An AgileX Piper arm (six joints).
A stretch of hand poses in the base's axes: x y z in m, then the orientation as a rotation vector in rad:
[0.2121, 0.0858, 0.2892, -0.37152, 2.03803, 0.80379]
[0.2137, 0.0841, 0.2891, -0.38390, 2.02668, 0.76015]
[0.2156, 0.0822, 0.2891, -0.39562, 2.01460, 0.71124]
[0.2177, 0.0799, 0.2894, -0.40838, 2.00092, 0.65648]
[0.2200, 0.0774, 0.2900, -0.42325, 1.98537, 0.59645]
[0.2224, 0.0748, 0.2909, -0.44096, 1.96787, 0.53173]
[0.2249, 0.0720, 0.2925, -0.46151, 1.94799, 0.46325]
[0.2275, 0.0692, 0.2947, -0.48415, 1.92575, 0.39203]
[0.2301, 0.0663, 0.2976, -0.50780, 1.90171, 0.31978]
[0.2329, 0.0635, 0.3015, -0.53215, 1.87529, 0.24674]
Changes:
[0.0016, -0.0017, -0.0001, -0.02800, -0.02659, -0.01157]
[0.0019, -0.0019, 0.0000, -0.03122, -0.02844, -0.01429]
[0.0021, -0.0023, 0.0003, -0.03531, -0.03136, -0.01611]
[0.0023, -0.0025, 0.0006, -0.03955, -0.03426, -0.01689]
[0.0024, -0.0026, 0.0009, -0.04389, -0.03689, -0.01684]
[0.0025, -0.0028, 0.0016, -0.04771, -0.03939, -0.01632]
[0.0026, -0.0028, 0.0022, -0.05072, -0.04133, -0.01582]
[0.0026, -0.0029, 0.0029, -0.05239, -0.04208, -0.01529]
[0.0028, -0.0028, 0.0039, -0.05370, -0.04323, -0.01481]

